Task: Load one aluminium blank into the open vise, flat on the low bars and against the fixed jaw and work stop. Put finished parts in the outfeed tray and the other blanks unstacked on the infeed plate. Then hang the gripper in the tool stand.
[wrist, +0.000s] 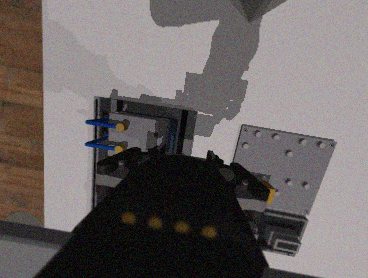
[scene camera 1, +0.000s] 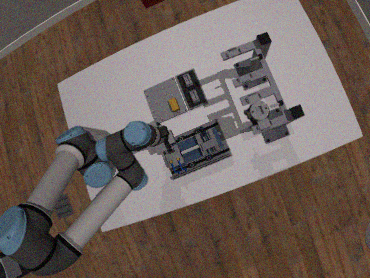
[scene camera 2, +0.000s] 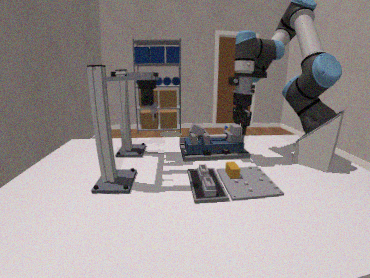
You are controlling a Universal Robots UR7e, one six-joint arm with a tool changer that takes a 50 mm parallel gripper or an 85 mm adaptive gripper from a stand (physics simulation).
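Pixels of known places: arm's base, link origin: [scene camera 2: 321, 124].
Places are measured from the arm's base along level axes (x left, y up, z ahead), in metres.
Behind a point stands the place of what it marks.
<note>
My gripper [scene camera 1: 169, 148] [scene camera 2: 243, 131] [wrist: 185, 153] points down over the end of the vise [scene camera 1: 190, 144] {x -0.106, y -0.107, z 0.448 m} [scene camera 2: 212, 148] {x -0.073, y -0.126, z 0.472 m} that bears blue and yellow pins. It appears shut on a grey aluminium blank [scene camera 2: 235, 129] {x -0.022, y -0.027, z 0.394 m}, held near the top of that end; contact with the vise cannot be told. The gripper body hides the blank in the wrist view. The infeed plate [scene camera 1: 161, 98] {x 0.165, y -0.158, z 0.383 m} [scene camera 2: 260, 186] {x 0.194, y -0.158, z 0.367 m} [wrist: 272, 161] {x 0.133, y -0.158, z 0.374 m} bears a yellow block [scene camera 1: 173, 104] {x 0.104, y -0.122, z 0.435 m} [scene camera 2: 232, 170] {x 0.135, y -0.126, z 0.447 m} [wrist: 271, 195] {x 0.130, y -0.122, z 0.433 m}. Two grey recessed parts [scene camera 1: 188, 79] {x 0.198, y -0.139, z 0.544 m} [scene camera 2: 209, 186] {x 0.223, y -0.128, z 0.543 m} lie in the dark outfeed tray [scene camera 2: 212, 200] {x 0.248, y -0.159, z 0.537 m}.
The tool stand [scene camera 2: 102, 125] {x 0.143, y 0.037, z 0.853 m} has tall posts and overhanging arms. Another tool [scene camera 2: 146, 93] {x -0.075, y 0.111, z 0.746 m} hangs from it. The outfeed tray adjoins the infeed plate, and both lie beside the vise. The arm's slanted base [scene camera 2: 320, 145] {x 0.090, y -0.063, z 0.067 m} stands at the table's right in scene camera 2.
</note>
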